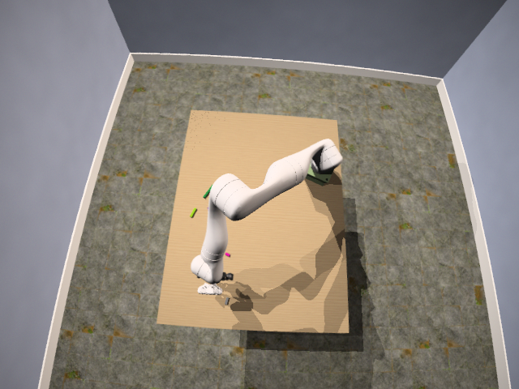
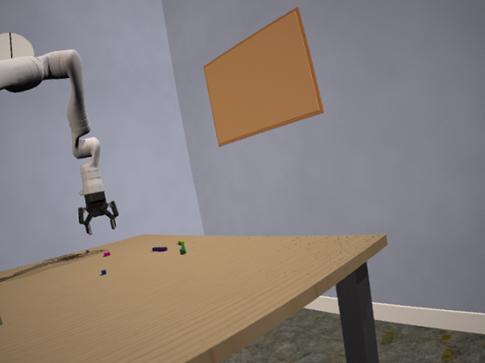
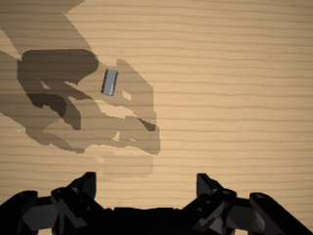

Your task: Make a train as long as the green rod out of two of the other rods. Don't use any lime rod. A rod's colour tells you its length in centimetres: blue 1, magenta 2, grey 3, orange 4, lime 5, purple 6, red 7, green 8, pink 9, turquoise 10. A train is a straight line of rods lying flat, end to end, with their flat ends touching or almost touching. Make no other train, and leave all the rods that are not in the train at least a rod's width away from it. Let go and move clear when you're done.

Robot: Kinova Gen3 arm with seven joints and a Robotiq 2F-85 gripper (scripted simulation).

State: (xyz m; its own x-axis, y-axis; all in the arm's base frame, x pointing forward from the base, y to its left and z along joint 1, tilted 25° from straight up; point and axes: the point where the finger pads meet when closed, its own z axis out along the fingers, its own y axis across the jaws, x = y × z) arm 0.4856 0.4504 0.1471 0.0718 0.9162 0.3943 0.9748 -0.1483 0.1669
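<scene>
The magenta rod is 11 cm to the right of my hand, 7 cm below it and 4 cm behind it. Also, from my hand: lime rod 32 cm to the right, 13 cm ahead, 7 cm below; purple rod 31 cm to the right, 7 cm below, 5 cm ahead; grey rod 10 cm to the left, 7 cm below, 4 cm behind.
</scene>
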